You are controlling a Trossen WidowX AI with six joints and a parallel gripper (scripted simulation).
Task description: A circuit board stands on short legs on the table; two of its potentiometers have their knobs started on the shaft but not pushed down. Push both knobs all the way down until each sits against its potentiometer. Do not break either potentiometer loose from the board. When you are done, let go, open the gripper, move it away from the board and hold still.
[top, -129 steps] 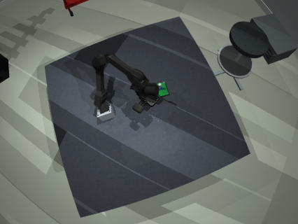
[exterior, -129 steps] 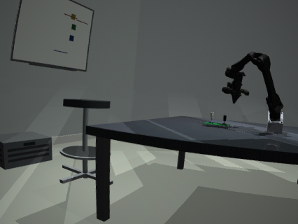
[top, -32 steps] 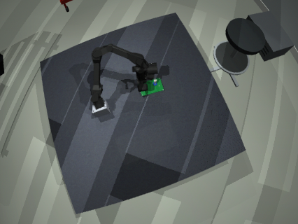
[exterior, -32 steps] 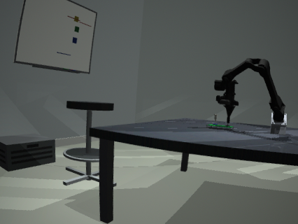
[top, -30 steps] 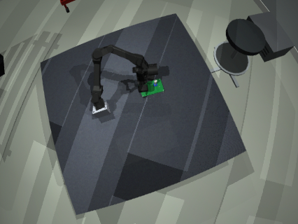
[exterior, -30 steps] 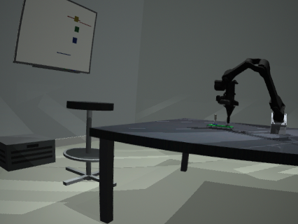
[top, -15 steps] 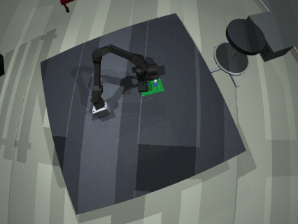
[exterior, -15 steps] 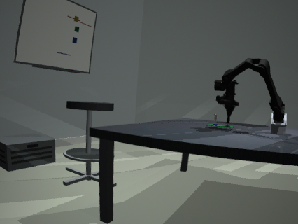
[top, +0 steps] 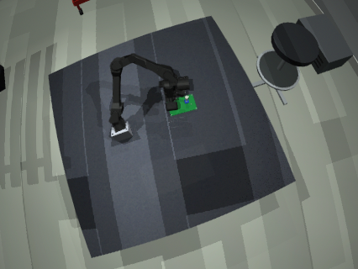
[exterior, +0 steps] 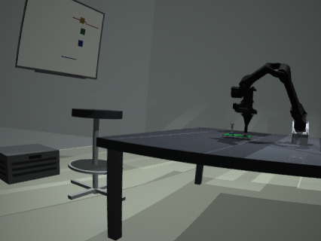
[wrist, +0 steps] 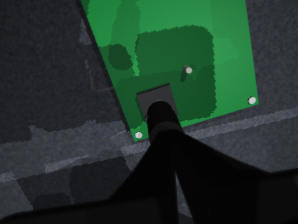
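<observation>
The dark knob is 2 cm below my gripper tip.
</observation>
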